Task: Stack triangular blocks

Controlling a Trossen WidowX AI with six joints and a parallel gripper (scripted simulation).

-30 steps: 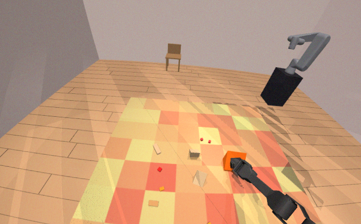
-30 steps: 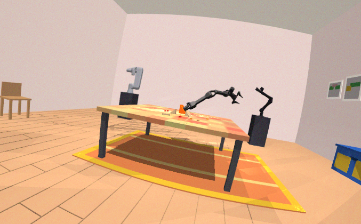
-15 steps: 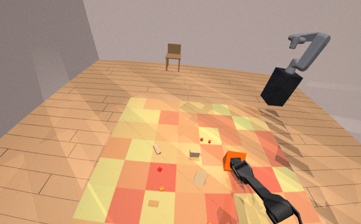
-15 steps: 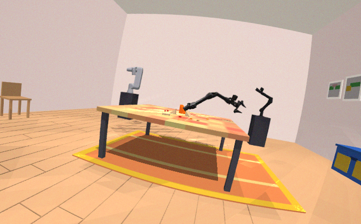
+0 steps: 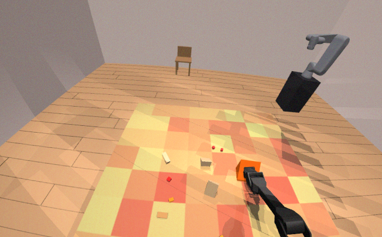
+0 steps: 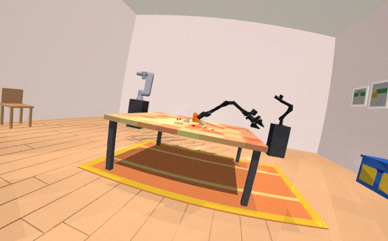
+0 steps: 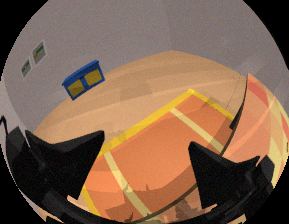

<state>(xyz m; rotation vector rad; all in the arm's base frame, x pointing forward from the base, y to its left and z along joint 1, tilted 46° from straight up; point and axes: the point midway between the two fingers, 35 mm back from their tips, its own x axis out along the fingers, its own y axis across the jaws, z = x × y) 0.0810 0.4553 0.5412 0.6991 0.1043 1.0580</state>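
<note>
My gripper tip is now 150 mm short of the wedge-shaped block, 800 mm to the left of it and 60 mm above it. The rest, counted from my gripper tip: brown flat piece 370 mm ahead, 510 mm to the right, 70 mm below; then pale flat strip 400 mm ahead, 830 mm to the right, 70 mm below.
</note>
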